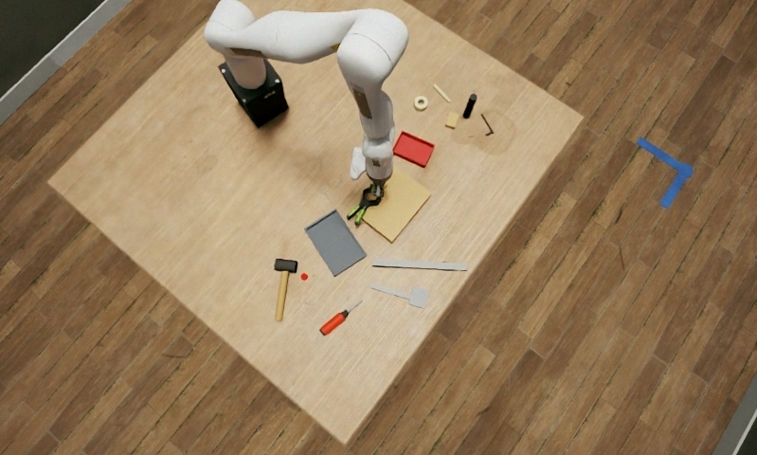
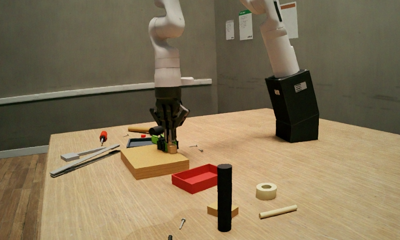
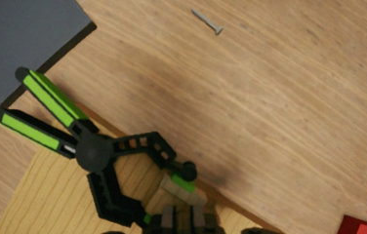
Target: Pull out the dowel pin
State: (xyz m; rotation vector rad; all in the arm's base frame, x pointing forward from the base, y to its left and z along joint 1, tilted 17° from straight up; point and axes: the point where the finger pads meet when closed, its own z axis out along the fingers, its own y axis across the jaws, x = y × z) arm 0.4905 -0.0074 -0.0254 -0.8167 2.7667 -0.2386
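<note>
My gripper is now 2 cm above the dowel pin. From my hand the other things lie so: wooden block: 4 cm below; tan bench board: 6 cm ahead, 1 cm to the right, 6 cm below; red tray: 18 cm to the left, 8 cm below.
</note>
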